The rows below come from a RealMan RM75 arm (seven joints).
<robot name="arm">
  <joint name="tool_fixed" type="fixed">
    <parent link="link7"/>
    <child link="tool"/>
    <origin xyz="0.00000 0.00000 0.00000"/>
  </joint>
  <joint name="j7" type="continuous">
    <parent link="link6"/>
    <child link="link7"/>
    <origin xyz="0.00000 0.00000 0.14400"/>
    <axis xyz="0 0 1"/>
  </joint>
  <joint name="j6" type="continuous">
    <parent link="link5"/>
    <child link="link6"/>
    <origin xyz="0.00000 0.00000 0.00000"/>
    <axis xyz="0 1 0"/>
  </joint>
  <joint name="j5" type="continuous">
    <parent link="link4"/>
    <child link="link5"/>
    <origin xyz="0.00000 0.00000 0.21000"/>
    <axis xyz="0 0 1"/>
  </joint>
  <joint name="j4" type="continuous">
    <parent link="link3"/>
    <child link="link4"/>
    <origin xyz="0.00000 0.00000 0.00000"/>
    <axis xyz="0 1 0"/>
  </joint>
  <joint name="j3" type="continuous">
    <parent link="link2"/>
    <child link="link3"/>
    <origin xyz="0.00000 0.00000 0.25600"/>
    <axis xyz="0 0 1"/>
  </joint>
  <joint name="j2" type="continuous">
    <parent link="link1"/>
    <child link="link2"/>
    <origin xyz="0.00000 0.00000 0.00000"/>
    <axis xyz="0 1 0"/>
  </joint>
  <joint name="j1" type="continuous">
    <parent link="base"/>
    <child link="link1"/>
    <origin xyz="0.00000 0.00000 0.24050"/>
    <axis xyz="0 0 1"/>
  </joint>
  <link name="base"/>
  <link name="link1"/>
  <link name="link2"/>
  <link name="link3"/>
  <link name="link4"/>
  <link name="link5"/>
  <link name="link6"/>
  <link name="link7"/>
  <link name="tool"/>
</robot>
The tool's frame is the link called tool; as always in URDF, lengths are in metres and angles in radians. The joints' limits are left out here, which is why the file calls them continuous.
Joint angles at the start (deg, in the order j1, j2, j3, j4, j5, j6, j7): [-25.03 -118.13 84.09 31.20 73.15 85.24 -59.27]
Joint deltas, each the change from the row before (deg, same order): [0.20 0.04 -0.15 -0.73 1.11 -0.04 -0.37]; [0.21 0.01 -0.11 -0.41 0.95 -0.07 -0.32]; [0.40 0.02 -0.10 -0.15 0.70 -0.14 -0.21]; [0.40 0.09 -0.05 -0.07 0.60 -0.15 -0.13]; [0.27 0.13 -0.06 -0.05 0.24 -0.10 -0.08]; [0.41 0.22 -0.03 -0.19 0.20 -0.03 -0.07]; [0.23 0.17 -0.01 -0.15 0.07 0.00 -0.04]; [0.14 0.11 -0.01 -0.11 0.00 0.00 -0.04]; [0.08 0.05 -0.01 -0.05 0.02 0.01 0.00]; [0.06 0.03 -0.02 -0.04 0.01 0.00 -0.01]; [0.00 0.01 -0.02 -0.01 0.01 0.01 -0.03]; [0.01 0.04 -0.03 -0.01 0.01 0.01 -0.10]
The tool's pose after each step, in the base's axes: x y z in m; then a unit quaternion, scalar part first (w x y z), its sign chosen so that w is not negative. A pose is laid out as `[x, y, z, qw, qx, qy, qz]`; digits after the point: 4 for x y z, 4 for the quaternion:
[-0.2231, 0.2795, -0.0684, 0.0413, -0.9409, -0.0859, -0.3251]
[-0.2270, 0.2768, -0.0700, 0.0375, -0.9428, -0.0924, -0.3181]
[-0.2307, 0.2744, -0.0709, 0.0364, -0.9441, -0.0979, -0.3127]
[-0.2344, 0.2723, -0.0713, 0.0360, -0.9454, -0.1021, -0.3073]
[-0.2370, 0.2714, -0.0708, 0.0370, -0.9460, -0.1052, -0.3043]
[-0.2409, 0.2695, -0.0701, 0.0380, -0.9465, -0.1103, -0.3010]
[-0.2434, 0.2685, -0.0694, 0.0388, -0.9467, -0.1134, -0.2990]
[-0.2450, 0.2680, -0.0689, 0.0394, -0.9467, -0.1157, -0.2981]
[-0.2458, 0.2676, -0.0687, 0.0397, -0.9467, -0.1167, -0.2976]
[-0.2463, 0.2673, -0.0685, 0.0400, -0.9467, -0.1176, -0.2973]
[-0.2464, 0.2674, -0.0684, 0.0399, -0.9466, -0.1179, -0.2973]
[-0.2467, 0.2674, -0.0681, 0.0400, -0.9466, -0.1189, -0.2971]

